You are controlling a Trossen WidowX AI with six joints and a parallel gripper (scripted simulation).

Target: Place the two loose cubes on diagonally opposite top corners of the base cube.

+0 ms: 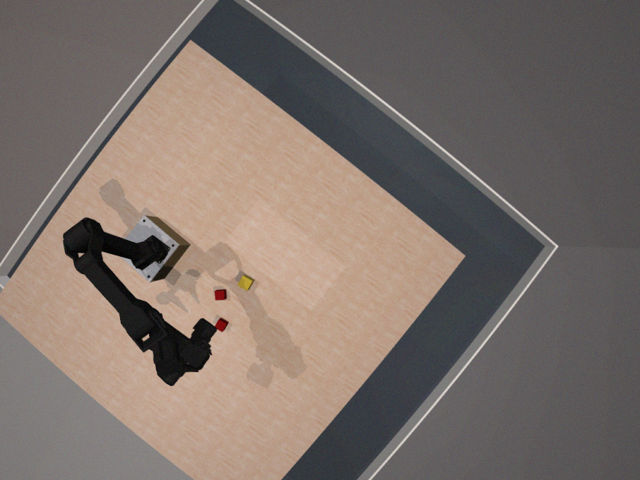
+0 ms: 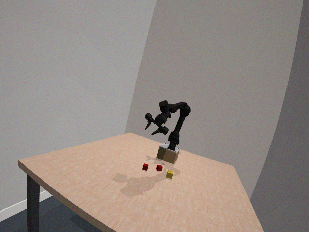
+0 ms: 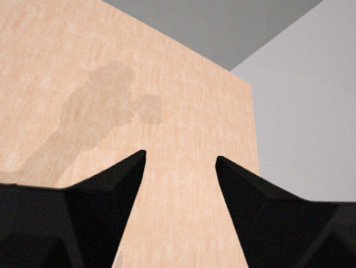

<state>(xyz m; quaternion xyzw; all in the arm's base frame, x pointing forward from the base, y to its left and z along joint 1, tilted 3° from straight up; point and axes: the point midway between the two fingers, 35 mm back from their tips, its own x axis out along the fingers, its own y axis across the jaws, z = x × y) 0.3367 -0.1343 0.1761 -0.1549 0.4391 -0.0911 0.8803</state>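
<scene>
Now: the yellow base cube 26 cm below my gripper tip, 20 cm to the left of it and 6 cm behind it.
</scene>
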